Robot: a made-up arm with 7 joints. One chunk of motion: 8 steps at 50 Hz.
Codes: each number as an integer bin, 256 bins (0 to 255) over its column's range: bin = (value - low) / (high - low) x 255, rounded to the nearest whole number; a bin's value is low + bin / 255 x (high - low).
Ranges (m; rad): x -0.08..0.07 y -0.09..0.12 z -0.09..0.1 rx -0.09..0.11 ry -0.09..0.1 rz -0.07..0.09
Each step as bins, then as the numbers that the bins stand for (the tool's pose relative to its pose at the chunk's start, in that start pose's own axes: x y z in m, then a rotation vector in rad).
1 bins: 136 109 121 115 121 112
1 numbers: 0.0000 -0.0002 0.0002 0.0002 0.0002 0.0003
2 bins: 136 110 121 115 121 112
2 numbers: 0.0000 0.0006 0.0002 0.0002 0.0002 0.0003
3 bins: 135 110 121 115 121 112
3 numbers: -0.0006 0.0006 0.0002 0.0002 0.0002 0.0003
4 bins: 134 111 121 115 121 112
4 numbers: -0.0012 0.0014 0.0002 0.0002 0.0002 0.0003
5 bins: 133 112 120 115 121 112
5 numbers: -0.0018 0.0022 -0.0006 0.0002 0.0002 0.0003
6 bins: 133 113 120 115 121 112
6 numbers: -0.0018 0.0031 -0.0006 0.0002 0.0002 0.0003
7 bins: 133 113 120 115 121 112
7 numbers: -0.0018 0.0031 -0.0006 0.0002 0.0002 0.0003
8 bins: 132 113 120 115 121 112
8 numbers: -0.0024 0.0031 -0.0006 0.0002 0.0002 0.0003
